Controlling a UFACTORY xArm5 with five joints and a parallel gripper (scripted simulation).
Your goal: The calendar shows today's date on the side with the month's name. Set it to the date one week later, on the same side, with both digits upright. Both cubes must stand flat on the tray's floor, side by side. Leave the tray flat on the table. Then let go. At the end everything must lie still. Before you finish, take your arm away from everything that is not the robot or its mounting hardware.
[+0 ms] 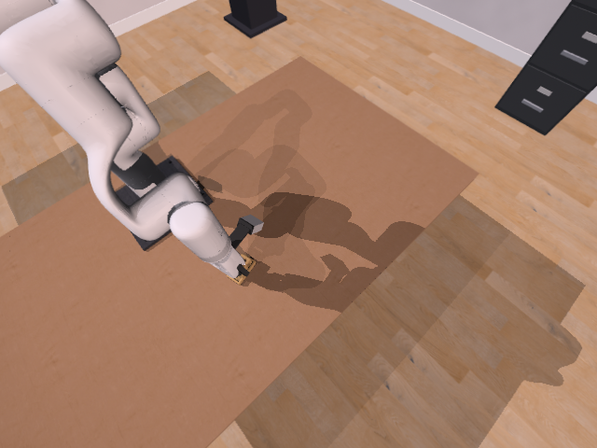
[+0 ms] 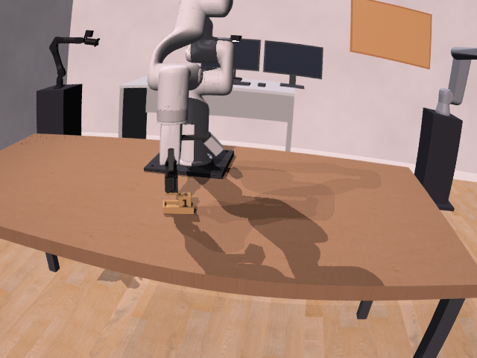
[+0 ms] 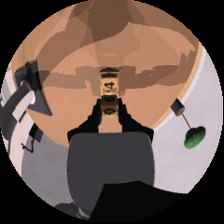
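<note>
Now: the wooden calendar tray 70 mm below my hand, 20 mm to the left of it and 10 mm behind it.
</note>
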